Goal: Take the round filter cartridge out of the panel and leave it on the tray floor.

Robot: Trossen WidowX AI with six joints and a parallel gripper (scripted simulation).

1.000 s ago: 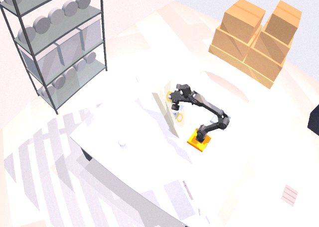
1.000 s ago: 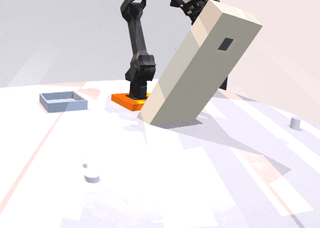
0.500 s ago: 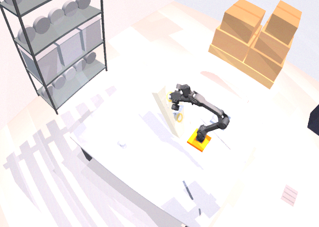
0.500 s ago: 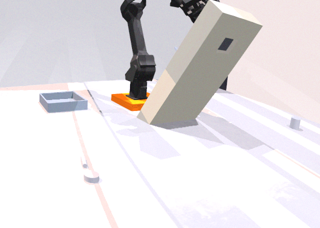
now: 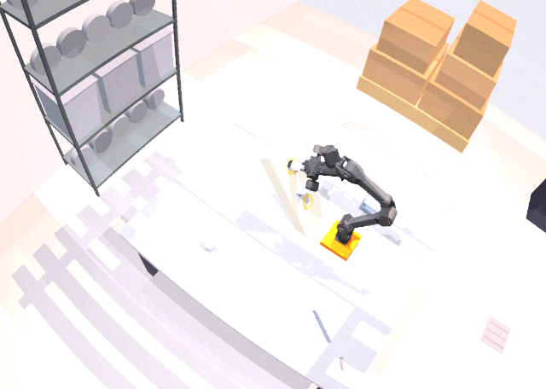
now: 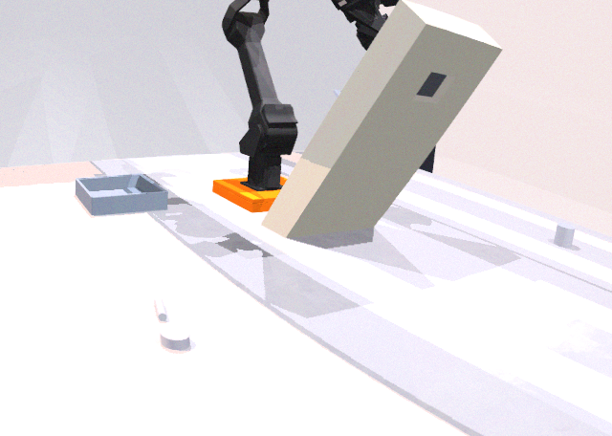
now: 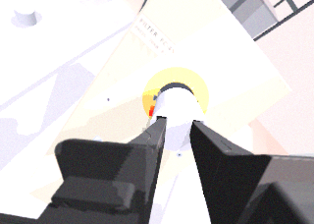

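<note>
The grey-blue tray is 35 cm behind my gripper tip, 31 cm below it and 29 cm to the right of it. From my gripper tip the other things lie so: round filter cartridge 1 cm below, 1 cm ahead; then short peg 38 cm to the right, 31 cm below, 10 cm ahead.
</note>
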